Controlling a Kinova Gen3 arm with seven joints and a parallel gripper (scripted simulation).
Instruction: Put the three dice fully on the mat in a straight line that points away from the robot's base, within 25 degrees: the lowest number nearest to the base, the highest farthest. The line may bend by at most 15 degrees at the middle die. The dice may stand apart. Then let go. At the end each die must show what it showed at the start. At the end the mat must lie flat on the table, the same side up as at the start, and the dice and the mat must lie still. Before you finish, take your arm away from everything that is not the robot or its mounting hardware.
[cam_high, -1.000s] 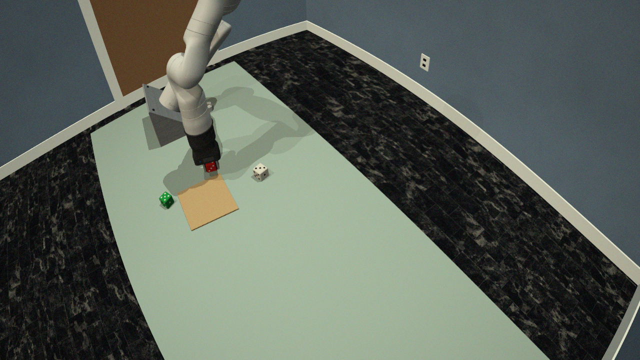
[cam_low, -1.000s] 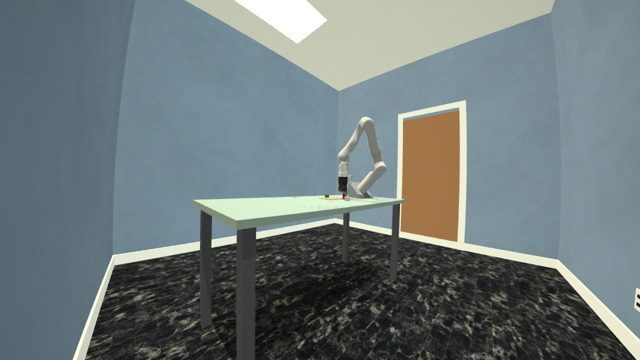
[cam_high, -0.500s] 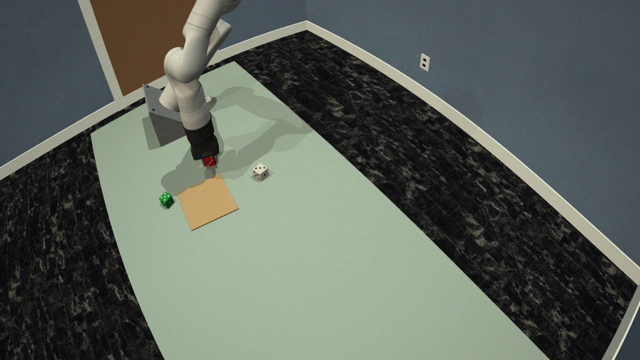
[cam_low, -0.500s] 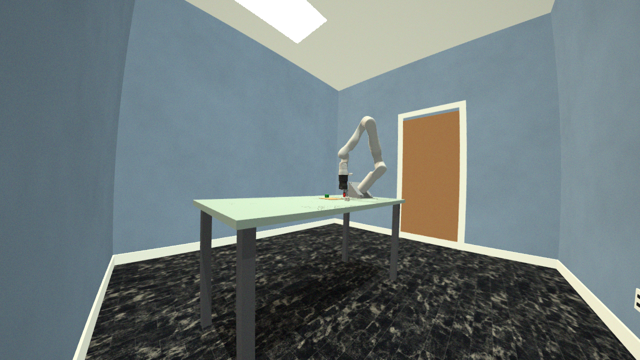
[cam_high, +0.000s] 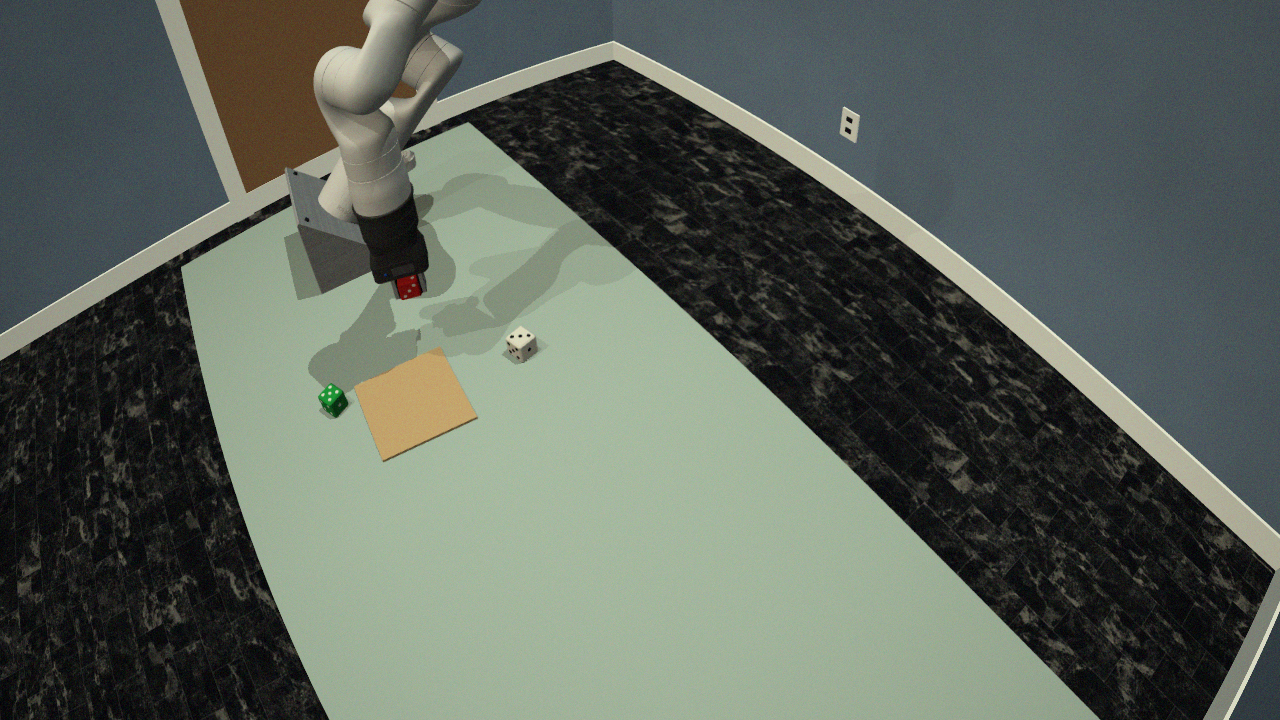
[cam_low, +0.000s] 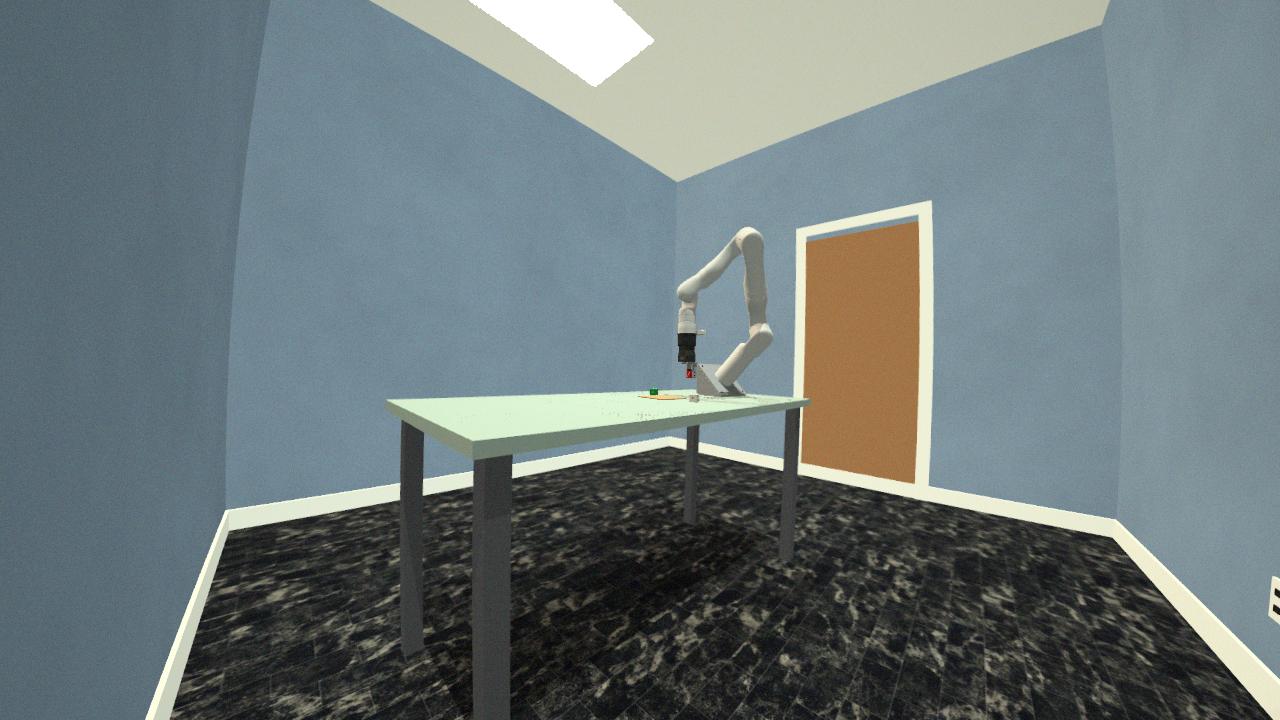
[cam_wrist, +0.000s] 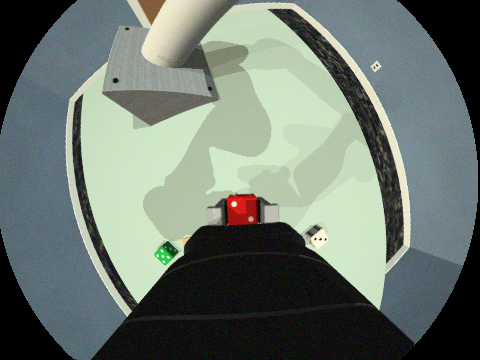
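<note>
Now: the tan mat 110 mm ahead of my hand, 50 mm to the right of it and 100 mm below it. Also, from my hand: green die (60 mm ahead, 160 mm to the right, 90 mm below); then red die (right at my hand); then white die (100 mm ahead, 120 mm to the left, 90 mm below).
</note>
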